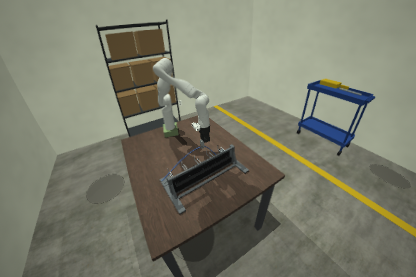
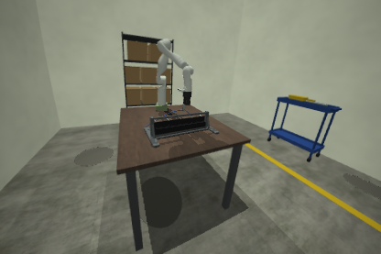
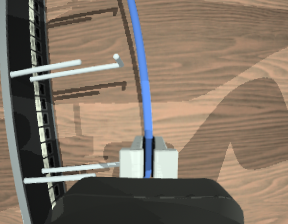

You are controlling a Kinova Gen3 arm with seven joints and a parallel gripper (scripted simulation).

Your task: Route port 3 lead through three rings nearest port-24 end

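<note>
The patch-panel rack lies 120 mm ahead of my hand, 100 mm to the right of it and 70 mm below it.
</note>
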